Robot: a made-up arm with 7 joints.
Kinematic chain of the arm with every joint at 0, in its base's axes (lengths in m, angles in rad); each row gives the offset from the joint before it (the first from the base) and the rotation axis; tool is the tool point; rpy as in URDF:
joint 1: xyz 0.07 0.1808 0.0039 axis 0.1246 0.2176 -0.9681
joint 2: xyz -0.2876 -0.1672 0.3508 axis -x
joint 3: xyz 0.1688 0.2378 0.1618 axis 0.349 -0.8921 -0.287
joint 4: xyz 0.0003 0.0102 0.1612 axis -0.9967 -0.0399 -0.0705
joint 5: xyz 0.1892 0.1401 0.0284 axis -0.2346 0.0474 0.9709
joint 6: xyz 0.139 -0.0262 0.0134 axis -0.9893 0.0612 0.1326
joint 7: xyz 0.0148 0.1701 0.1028 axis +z
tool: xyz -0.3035 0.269 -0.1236 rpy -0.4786 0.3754 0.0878
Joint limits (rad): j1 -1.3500..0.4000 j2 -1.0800..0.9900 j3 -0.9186..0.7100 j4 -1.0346..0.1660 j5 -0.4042..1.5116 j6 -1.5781..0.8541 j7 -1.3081..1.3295
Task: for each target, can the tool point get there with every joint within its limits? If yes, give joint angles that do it. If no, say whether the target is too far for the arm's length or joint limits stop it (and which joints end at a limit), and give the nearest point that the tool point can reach.
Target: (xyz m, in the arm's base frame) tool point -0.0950 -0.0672 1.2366
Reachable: yes | joints -0.1695 -0.5434 -0.1768 -0.7865 0.7140 -0.6527 -0.0740
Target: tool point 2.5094 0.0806 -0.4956
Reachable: no: too far | nearest point 0.9449 0.2597 -0.0367 | short by 1.640 m
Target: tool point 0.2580 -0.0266 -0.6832
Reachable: no: joint limits stop it (at a limit: joint 1, joint 2, joint 3, joint 4, joint 5, joint 7) | nearest point 0.2334 0.0862 -0.5370 | short by 0.186 m
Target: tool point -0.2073 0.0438 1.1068
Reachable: yes | joints -0.6664 -0.3836 0.1365 -0.5280 -0.2371 -1.1827 0.6380
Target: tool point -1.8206 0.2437 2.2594
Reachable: no: too far | nearest point -0.7512 0.1515 1.2161 | short by 1.497 m
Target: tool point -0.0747 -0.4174 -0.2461
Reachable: no: joint limits stop it (at a limit: joint 1, joint 2, joint 3, joint 4, joint 7) | nearest point -0.0784 -0.2793 -0.2031 | short by 0.145 m
